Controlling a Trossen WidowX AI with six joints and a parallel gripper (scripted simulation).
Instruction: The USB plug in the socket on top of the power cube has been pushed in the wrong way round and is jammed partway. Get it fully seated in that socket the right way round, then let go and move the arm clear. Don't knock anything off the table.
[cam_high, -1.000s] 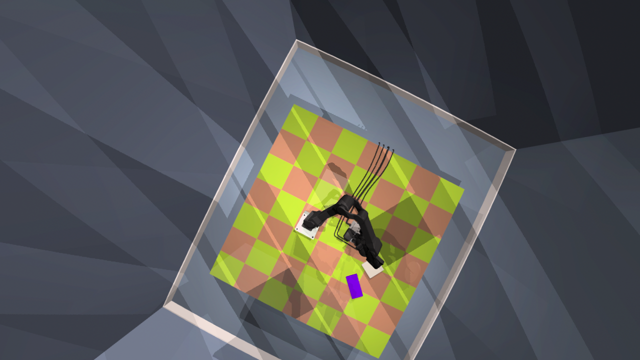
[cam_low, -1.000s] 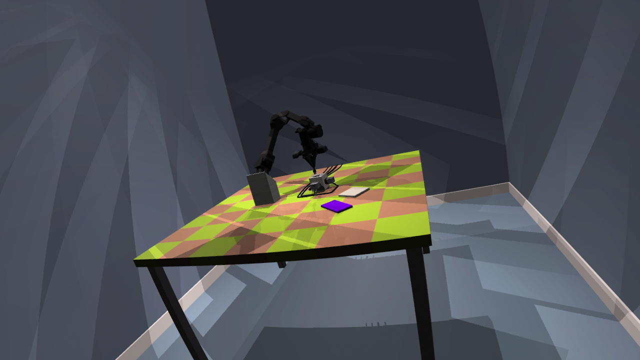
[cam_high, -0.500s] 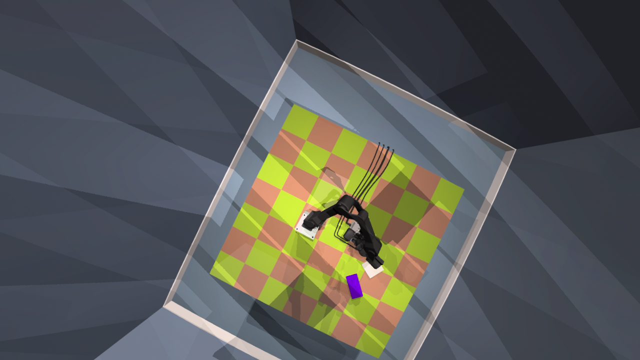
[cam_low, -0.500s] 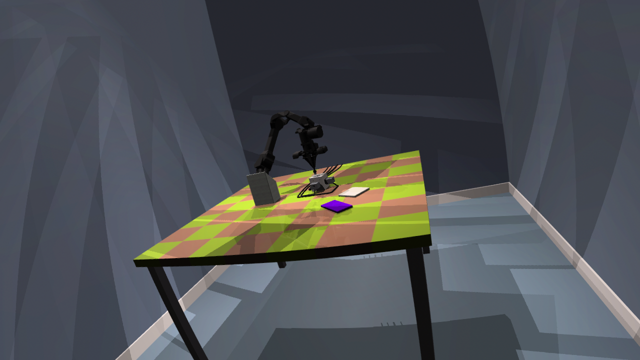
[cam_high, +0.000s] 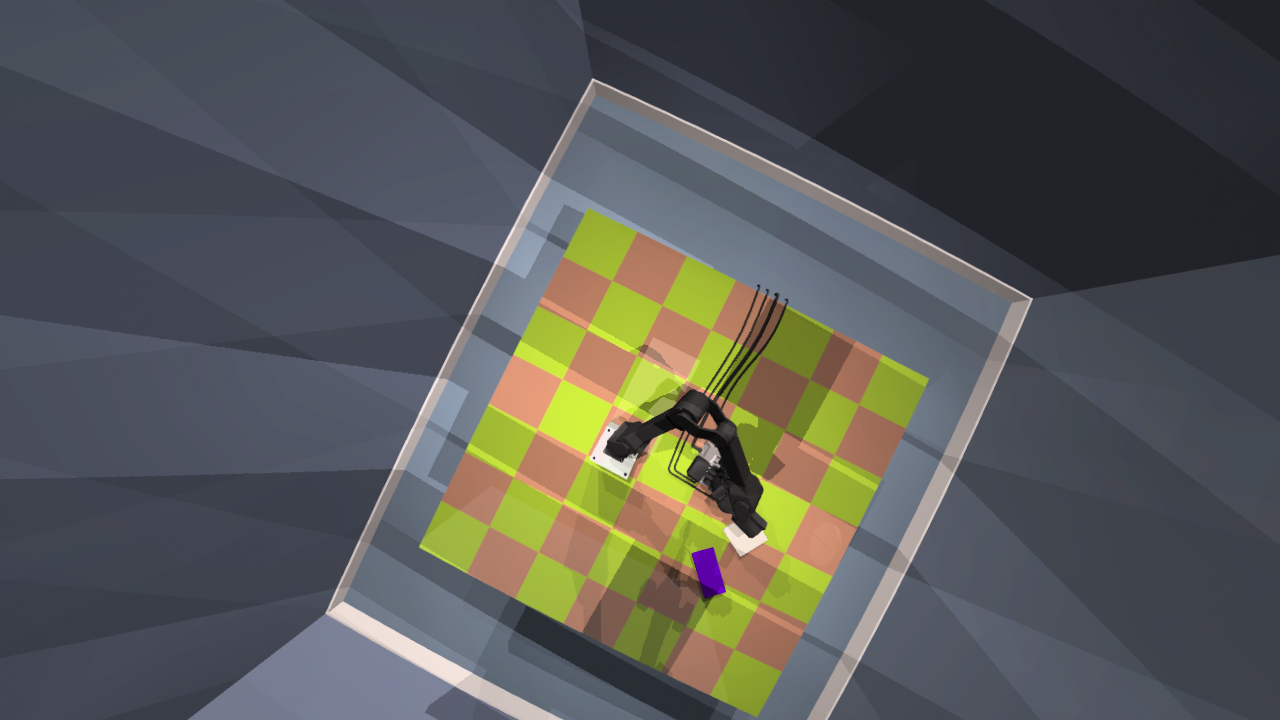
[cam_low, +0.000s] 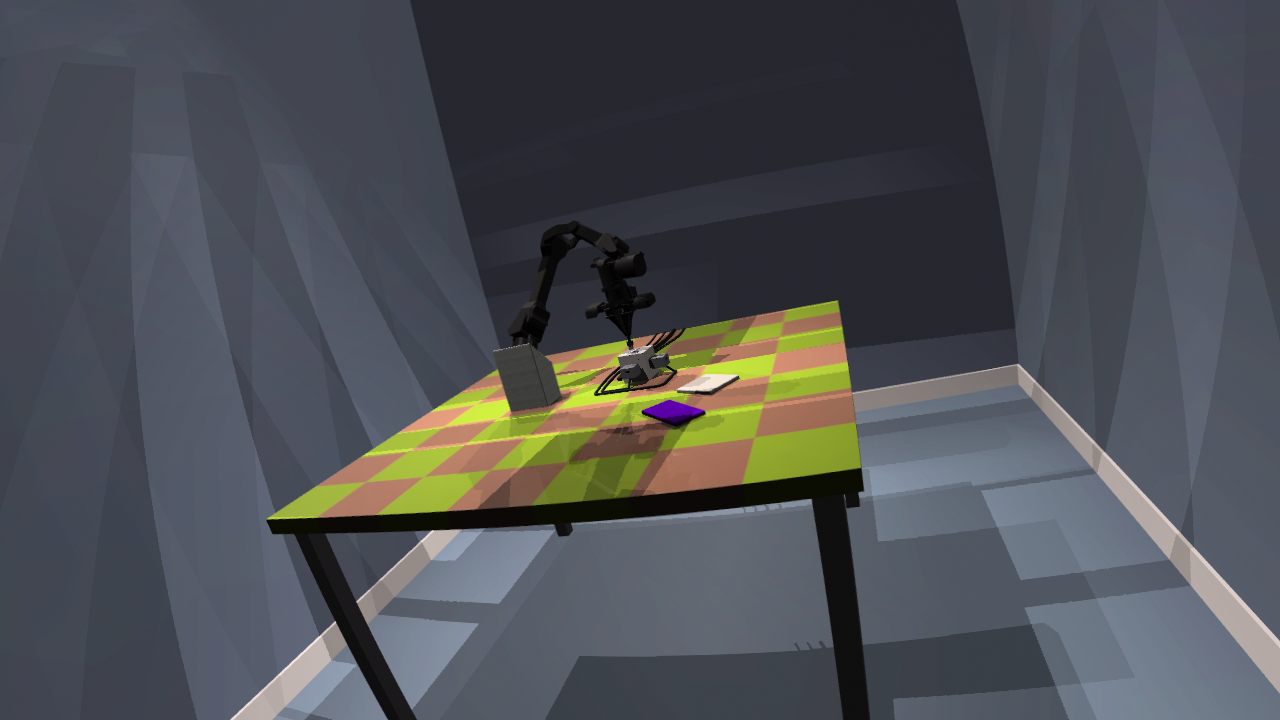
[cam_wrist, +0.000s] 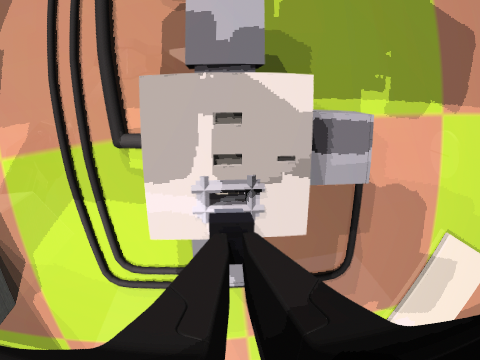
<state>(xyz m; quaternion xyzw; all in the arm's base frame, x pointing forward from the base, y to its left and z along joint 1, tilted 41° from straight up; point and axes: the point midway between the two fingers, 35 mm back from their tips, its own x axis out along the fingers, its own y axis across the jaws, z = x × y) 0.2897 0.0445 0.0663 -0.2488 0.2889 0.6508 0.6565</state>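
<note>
My gripper tip is now 2 cm above the black USB plug. Also, from my gripper tip: white flat plate 23 cm ahead, 16 cm to the right, 12 cm below; purple flat block 19 cm ahead, 33 cm to the right, 12 cm below.
</note>
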